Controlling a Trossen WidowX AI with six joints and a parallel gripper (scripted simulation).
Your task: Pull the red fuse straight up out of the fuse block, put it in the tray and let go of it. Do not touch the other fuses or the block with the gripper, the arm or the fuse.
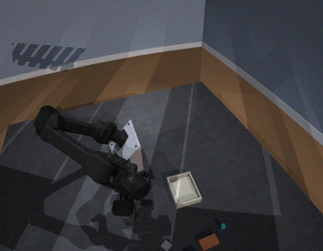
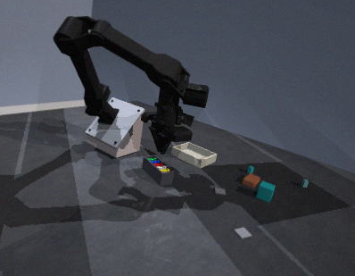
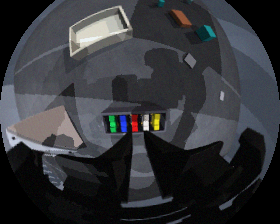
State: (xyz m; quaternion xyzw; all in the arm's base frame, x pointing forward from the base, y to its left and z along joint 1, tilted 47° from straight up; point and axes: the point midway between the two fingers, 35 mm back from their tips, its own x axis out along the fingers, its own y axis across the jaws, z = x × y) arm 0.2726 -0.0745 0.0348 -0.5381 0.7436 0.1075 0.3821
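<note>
The red fuse lies 50 mm below my gripper tip. From my gripper tip the other things lie so: teal cube (300 mm ahead, 120 mm to the left, 60 mm below); then orange block (240 mm ahead, 190 mm to the left, 70 mm below); then beige tray (220 mm to the left, 70 mm below, 20 mm ahead).
</note>
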